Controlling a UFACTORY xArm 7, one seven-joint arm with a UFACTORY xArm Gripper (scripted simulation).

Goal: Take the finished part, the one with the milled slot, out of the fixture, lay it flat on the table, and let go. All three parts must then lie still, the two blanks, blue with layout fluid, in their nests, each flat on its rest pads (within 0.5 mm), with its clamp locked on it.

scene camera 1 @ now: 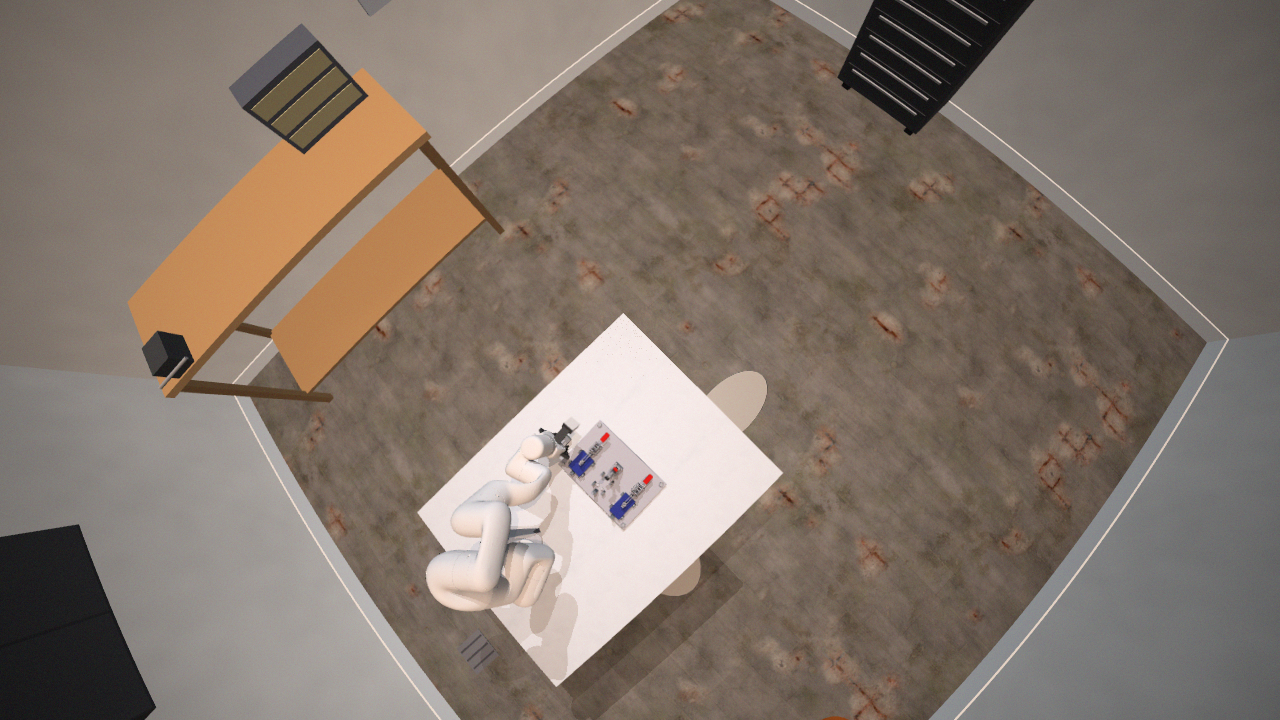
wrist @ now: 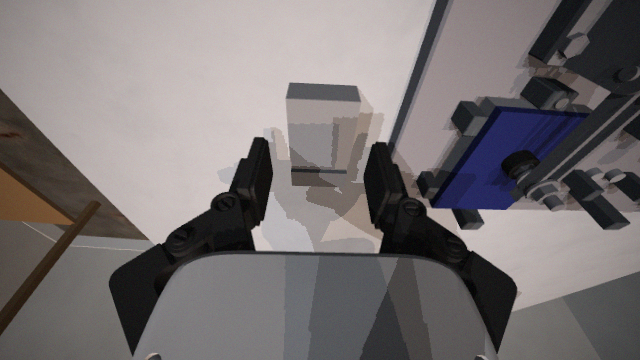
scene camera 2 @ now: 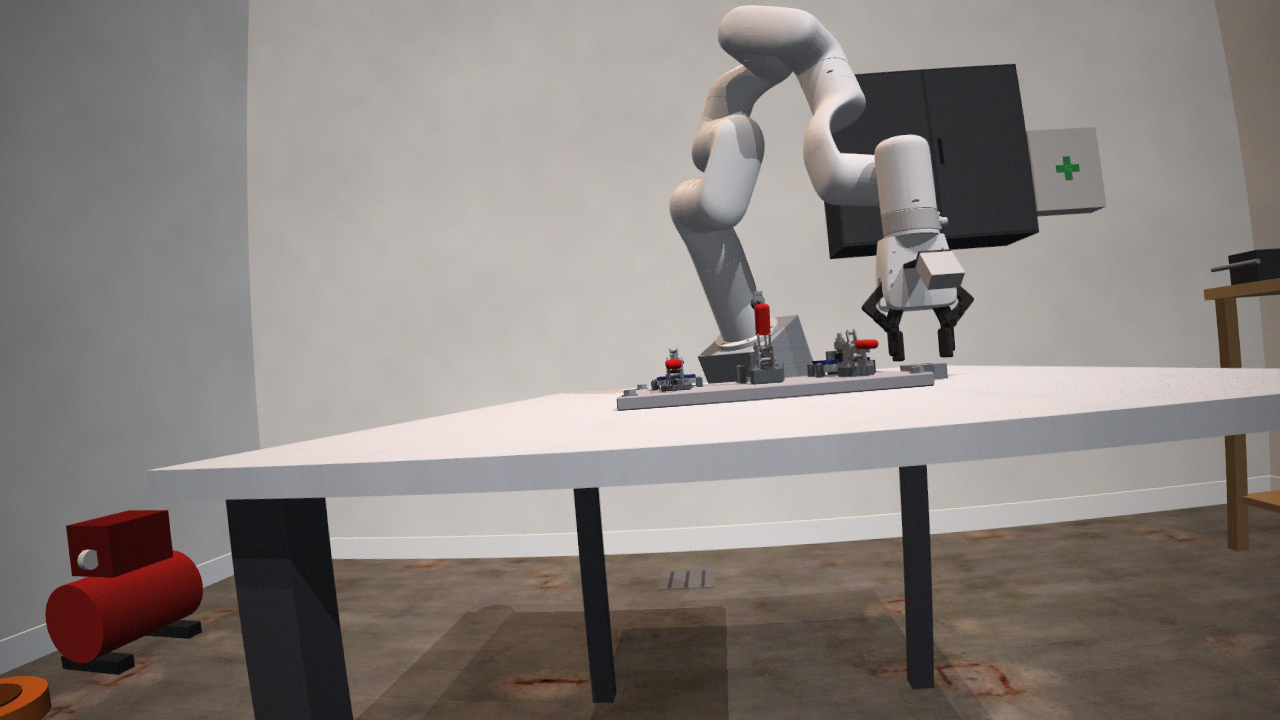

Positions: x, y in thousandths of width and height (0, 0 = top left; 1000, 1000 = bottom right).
Observation:
In view: my gripper (scene camera 2: 721, 499), a finished grey part (wrist: 504, 329) and a fixture plate (scene camera 2: 568, 545).
My gripper is seen too in the wrist view (wrist: 499, 438). The fixture plate shows as well in scene camera 1 (scene camera 1: 480, 626) and in the wrist view (wrist: 723, 160).

